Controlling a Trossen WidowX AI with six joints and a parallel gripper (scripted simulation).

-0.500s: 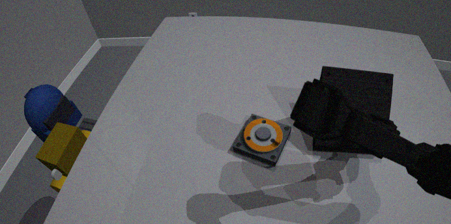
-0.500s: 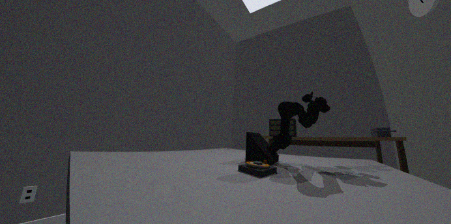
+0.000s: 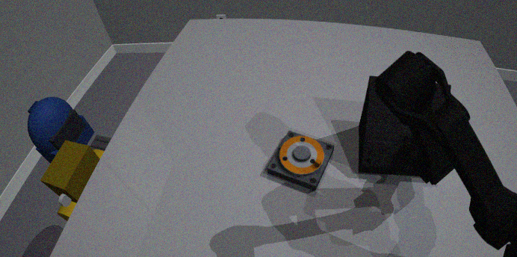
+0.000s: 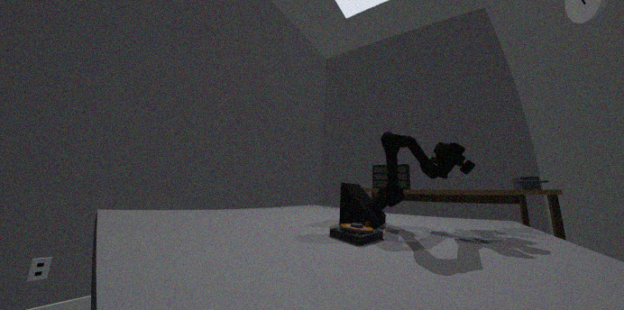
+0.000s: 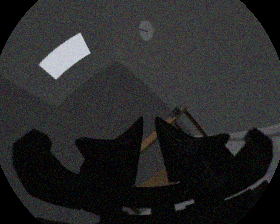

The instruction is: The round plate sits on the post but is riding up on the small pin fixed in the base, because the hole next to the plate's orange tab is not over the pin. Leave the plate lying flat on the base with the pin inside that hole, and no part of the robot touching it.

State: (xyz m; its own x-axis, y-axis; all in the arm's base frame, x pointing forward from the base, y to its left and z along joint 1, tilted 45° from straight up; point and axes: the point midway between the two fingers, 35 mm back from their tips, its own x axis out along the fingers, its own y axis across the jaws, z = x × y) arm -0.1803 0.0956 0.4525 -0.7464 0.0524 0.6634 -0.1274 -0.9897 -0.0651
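The round plate lies 440 mm ahead of my gripper tip, 400 mm to the right of it and 320 mm below it. From my gripper tip the other things lie so: dark grey square base 460 mm ahead, 410 mm to the right, 330 mm below.
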